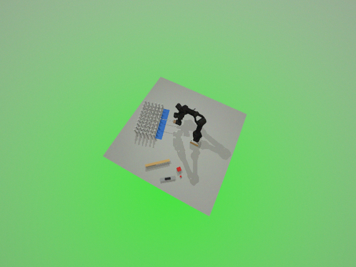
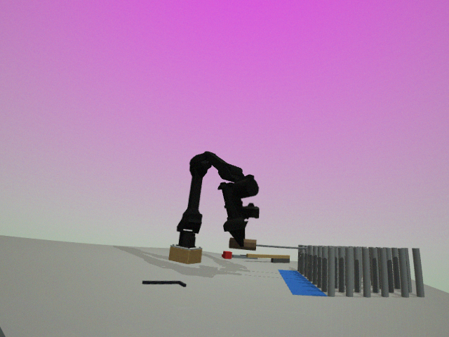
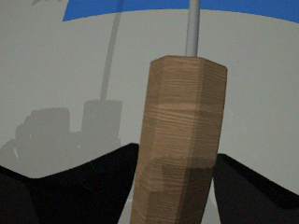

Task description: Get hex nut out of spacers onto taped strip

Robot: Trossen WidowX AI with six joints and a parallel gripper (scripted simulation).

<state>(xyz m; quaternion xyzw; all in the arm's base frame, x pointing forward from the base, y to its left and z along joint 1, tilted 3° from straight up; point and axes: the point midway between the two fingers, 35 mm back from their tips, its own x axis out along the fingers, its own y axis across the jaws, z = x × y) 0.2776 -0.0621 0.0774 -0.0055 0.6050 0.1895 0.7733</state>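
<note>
The blue taped strip lies 17 cm ahead of my gripper tip, 10 cm below it and 6 cm to the left of it. The rest, counted from my gripper tip: wooden-handled hook tool: 10 cm ahead, 3 cm to the left; black bent bar: 28 cm to the right, 10 cm below, 5 cm behind; hex nut: 32 cm ahead, 11 cm to the left, 10 cm below.
</note>
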